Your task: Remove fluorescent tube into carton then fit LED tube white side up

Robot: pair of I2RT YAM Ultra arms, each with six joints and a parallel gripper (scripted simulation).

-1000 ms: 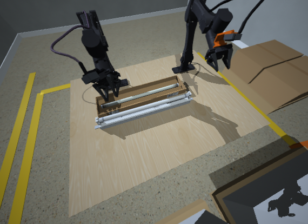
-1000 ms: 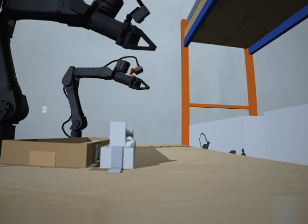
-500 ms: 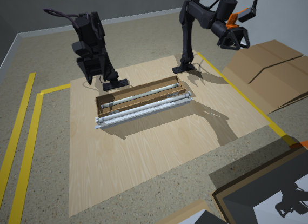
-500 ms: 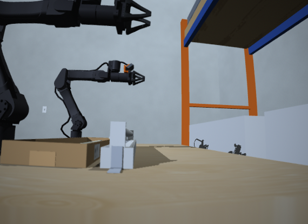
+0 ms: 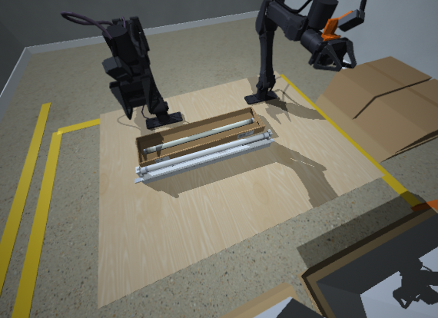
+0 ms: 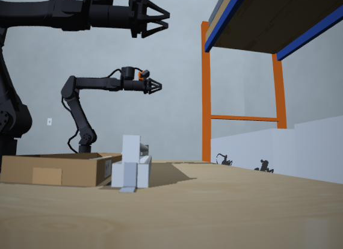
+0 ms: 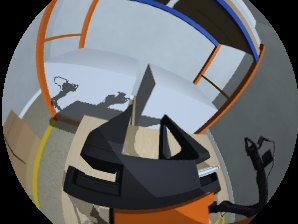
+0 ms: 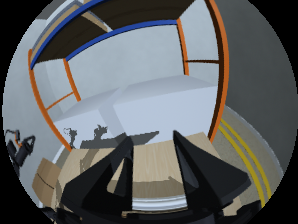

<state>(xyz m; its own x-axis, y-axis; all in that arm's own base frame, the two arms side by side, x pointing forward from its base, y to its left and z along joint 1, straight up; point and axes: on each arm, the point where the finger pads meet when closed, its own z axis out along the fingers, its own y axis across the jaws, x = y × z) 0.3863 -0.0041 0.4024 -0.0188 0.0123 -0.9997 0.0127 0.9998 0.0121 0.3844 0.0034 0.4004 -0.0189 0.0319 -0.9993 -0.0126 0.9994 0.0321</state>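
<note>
Now: right hand 33 cm above the LED tube, 17 cm to the right of it and 6 cm past it. From my right hand the other things lie so: brown carton 38 cm below, 20 cm behind, 17 cm to the left; white fixture 35 cm below, 17 cm to the left, 6 cm behind; old fluorescent tube 38 cm below, 20 cm behind, 17 cm to the left.
</note>
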